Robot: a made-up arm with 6 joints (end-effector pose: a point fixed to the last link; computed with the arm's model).
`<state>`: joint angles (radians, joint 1 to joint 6).
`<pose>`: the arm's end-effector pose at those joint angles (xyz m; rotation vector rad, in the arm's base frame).
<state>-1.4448 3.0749 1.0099 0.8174 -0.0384 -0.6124</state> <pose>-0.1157 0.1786 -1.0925 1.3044 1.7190 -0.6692</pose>
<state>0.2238 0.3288 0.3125 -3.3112 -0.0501 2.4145</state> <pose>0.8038 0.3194 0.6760 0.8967 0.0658 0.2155</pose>
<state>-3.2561 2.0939 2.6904 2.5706 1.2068 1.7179</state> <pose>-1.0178 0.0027 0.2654 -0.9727 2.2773 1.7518</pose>
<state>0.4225 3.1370 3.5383 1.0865 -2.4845 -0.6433</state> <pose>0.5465 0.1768 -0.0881 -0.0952 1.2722 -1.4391</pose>
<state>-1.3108 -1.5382 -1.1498 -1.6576 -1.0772 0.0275</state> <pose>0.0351 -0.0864 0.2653 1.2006 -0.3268 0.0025</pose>
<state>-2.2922 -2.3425 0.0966 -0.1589 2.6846 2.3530</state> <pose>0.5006 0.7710 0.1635 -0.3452 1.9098 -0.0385</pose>
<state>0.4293 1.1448 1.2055 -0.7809 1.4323 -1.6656</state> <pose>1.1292 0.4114 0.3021 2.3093 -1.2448 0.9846</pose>
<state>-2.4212 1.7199 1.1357 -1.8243 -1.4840 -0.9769</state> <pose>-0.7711 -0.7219 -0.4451 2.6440 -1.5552 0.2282</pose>
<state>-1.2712 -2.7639 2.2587 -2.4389 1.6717 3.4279</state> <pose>0.0713 0.1183 -1.0811 0.8239 2.8703 0.0664</pose>
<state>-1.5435 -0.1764 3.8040 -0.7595 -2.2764 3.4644</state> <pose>-0.1147 0.6140 0.2513 0.6720 -0.9740 0.3656</pose>
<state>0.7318 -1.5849 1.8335 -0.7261 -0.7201 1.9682</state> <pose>-0.8581 -0.9064 0.0135 0.0733 -2.2805 -1.5727</pose>
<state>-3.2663 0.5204 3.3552 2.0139 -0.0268 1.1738</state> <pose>0.3765 -0.1055 0.7041 -0.0678 -0.2923 -0.1066</pose>
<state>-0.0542 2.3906 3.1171 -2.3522 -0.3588 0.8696</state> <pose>0.9605 0.0431 0.0683 1.2323 -0.6260 0.8605</pose>
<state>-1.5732 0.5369 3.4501 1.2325 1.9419 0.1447</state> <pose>-0.0439 0.3845 0.6410 1.5548 0.0748 -0.5488</pose>
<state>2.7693 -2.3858 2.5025 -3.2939 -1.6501 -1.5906</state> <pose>0.1924 -0.2184 -0.9560 -0.2447 -1.8436 1.8041</pose>
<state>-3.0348 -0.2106 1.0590 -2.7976 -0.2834 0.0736</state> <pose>-0.1068 -0.1393 1.3067 -0.1540 -1.5654 -0.3115</pose>
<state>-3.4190 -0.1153 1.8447 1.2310 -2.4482 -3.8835</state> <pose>0.4332 -0.0766 1.2609 -1.7627 -1.6223 1.8126</pose>
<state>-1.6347 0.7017 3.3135 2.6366 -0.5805 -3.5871</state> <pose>0.1330 0.2289 0.8399 -1.5360 -1.8952 0.8799</pose>
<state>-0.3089 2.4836 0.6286 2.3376 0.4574 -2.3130</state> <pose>0.2751 0.0105 -1.0070 0.6312 2.0641 0.0897</pose>
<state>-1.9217 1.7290 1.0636 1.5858 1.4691 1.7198</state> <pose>-0.4032 -1.1075 -0.2791 -2.5609 0.5745 -0.0485</pose>
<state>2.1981 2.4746 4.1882 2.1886 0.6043 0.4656</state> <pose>-0.1531 0.0779 0.3102 -0.2064 -2.0107 -0.5991</pose>
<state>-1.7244 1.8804 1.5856 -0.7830 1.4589 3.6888</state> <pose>-0.2722 -1.1328 -0.3430 0.5538 -2.3632 0.7635</pose>
